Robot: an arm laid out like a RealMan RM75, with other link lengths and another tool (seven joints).
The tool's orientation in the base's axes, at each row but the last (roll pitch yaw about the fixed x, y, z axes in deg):
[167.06, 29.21, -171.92]
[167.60, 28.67, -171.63]
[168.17, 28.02, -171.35]
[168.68, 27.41, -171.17]
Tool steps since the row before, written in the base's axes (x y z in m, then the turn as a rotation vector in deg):
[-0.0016, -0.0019, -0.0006, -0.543, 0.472, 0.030]
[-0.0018, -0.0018, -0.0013, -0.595, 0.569, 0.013]
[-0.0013, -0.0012, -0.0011, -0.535, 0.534, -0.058]
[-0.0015, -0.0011, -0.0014, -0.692, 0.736, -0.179]
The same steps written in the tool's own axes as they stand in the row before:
[0.0019, -0.0015, -0.0007, 0.397, 0.587, -0.128]
[0.0024, -0.0015, -0.0002, 0.438, 0.689, -0.109]
[0.0018, -0.0010, 0.0001, 0.423, 0.628, -0.031]
[0.0021, -0.0009, 0.0003, 0.589, 0.838, 0.062]

